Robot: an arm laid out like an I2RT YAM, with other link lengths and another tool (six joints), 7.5 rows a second.
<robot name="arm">
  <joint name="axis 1" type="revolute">
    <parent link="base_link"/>
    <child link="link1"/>
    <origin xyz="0 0 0.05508" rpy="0 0 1.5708"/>
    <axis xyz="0 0 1"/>
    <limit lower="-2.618" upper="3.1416"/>
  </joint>
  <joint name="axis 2" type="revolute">
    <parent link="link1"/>
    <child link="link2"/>
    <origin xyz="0.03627 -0.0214 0.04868" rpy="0 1.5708 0"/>
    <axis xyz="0 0 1"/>
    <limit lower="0" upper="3.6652"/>
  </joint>
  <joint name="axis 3" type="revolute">
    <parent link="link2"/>
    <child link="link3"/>
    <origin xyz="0 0.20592 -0.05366" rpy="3.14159 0 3.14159"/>
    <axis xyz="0 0 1"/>
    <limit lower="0" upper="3.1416"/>
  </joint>
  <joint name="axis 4" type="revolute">
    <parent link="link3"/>
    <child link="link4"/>
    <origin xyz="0.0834 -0.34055 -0.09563" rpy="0 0 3.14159"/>
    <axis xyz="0 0 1"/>
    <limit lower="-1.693" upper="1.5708"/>
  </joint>
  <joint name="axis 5" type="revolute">
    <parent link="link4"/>
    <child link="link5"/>
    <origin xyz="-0.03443 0.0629 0.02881" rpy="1.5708 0 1.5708"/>
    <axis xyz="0 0 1"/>
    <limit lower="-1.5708" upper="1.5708"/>
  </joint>
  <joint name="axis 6" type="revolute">
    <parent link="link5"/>
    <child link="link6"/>
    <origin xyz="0.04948 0 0.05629" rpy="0 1.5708 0"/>
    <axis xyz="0 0 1"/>
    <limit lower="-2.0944" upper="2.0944"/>
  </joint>
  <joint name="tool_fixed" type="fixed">
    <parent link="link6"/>
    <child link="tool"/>
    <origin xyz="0.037 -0.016 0.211" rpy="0 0.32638 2.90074"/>
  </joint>
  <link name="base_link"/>
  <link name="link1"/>
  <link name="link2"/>
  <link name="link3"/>
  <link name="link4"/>
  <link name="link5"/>
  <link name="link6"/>
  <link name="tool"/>
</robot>
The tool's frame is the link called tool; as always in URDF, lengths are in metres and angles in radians.
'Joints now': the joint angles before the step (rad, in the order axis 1, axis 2, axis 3, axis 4, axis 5, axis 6). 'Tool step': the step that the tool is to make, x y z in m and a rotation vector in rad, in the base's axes. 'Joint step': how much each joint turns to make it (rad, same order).
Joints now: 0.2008, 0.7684, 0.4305, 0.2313, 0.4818, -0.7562
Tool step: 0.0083, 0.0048, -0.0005, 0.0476, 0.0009, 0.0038
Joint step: 0.0054, 0.0688, 0.0474, 0.0059, -0.0038, 0.0526
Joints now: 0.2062, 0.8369, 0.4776, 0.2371, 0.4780, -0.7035
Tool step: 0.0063, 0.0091, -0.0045, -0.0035, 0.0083, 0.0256
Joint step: 0.0042, 0.0481, 0.0237, 0.0178, -0.0210, -0.0049
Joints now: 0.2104, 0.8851, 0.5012, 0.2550, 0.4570, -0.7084
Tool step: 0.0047, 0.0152, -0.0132, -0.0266, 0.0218, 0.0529
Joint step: 0.0031, 0.0422, 0.0058, 0.0225, -0.0465, -0.0308
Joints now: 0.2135, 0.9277, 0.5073, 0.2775, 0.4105, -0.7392
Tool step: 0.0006, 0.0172, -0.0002, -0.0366, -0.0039, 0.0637
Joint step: 0.0037, 0.0037, -0.0043, 0.0219, -0.0545, -0.0478
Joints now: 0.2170, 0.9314, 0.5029, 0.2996, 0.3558, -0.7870
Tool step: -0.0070, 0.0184, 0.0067, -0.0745, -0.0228, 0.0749
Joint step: 0.0044, -0.0513, -0.0342, 0.0176, -0.0615, -0.0897
